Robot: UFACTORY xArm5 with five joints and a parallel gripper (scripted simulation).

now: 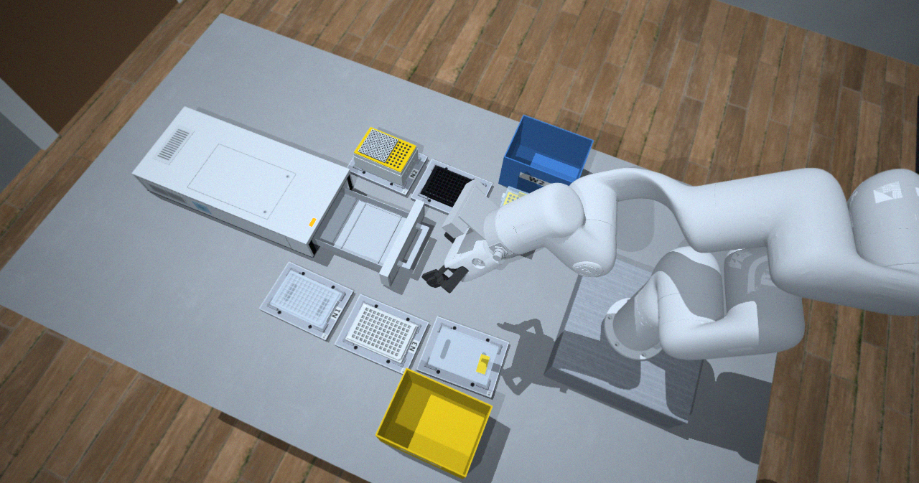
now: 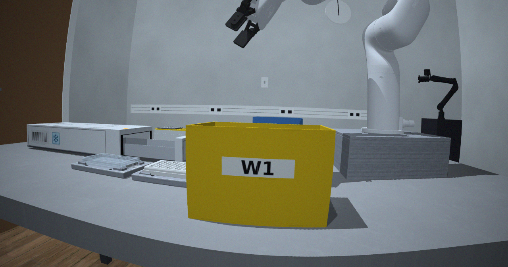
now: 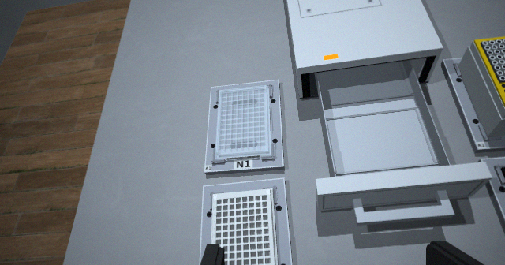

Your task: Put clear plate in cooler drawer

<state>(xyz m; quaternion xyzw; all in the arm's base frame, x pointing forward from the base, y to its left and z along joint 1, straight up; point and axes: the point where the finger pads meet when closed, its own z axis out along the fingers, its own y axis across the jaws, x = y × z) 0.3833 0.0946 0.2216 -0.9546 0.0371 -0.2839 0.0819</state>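
Right now the clear plate is 280 mm ahead of my hand, 90 mm to the left of it and 300 mm below it. Also, from my hand: drawer (250 mm ahead, 110 mm to the right, 280 mm below); white well plate (100 mm ahead, 90 mm to the left, 300 mm below); yellow bin W1 (80 mm behind, 220 mm to the left, 280 mm below).
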